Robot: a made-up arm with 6 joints. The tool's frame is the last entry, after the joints.
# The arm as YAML. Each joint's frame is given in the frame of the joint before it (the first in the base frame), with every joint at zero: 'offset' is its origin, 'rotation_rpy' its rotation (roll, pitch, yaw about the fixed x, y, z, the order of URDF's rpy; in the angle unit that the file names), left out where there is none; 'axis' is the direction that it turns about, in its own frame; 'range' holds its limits. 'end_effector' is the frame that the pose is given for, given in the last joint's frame.
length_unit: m
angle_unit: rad
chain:
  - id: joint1
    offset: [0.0, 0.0, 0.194]
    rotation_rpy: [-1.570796, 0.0, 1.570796]
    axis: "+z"
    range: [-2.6, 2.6]
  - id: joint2
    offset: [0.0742, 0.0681, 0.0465]
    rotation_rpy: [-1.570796, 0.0, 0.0]
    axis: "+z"
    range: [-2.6, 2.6]
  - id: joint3
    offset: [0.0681, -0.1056, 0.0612]
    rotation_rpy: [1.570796, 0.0, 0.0]
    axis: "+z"
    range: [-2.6, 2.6]
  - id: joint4
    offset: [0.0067, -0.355, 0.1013]
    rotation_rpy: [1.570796, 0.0, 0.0]
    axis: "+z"
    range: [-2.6, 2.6]
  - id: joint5
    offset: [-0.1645, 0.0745, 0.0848]
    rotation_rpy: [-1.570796, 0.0, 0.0]
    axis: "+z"
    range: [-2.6, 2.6]
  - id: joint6
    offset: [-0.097, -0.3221, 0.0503]
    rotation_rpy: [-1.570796, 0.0, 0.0]
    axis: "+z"
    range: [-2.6, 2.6]
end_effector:
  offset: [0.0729, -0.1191, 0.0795]
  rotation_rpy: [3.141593, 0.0, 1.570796]
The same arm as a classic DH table. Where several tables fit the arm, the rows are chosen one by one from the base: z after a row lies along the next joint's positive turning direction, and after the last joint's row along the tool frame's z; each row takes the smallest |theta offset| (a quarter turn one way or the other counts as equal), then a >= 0, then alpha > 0; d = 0 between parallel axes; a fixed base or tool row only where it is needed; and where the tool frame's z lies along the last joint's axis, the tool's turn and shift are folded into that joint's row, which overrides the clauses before.
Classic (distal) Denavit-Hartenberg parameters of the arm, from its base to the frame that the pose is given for. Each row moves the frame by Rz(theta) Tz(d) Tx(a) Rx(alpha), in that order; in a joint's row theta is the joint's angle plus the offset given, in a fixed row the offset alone. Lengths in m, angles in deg.
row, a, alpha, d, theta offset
base (fixed), 0.0000, 90.00, 0.1940, -90.00
joint1, -0.0742, 90.00, 0.0465, 0.00
joint2, -0.0681, -90.00, 0.1293, 0.00
joint3, -0.0067, -90.00, 0.2069, 0.00
joint4, 0.1645, 90.00, 0.4398, 0.00
joint5, 0.0970, 90.00, 0.1248, 0.00
joint6, -0.1396, 180.00, 0.0000, -58.53
tool (fixed), 0.0000, 0.00, 0.2426, 31.47
Joint limits (deg, base to tool): -148.97..148.97 -148.97..148.97 -148.97..148.97 -148.97..148.97 -148.97..148.97 -148.97..148.97

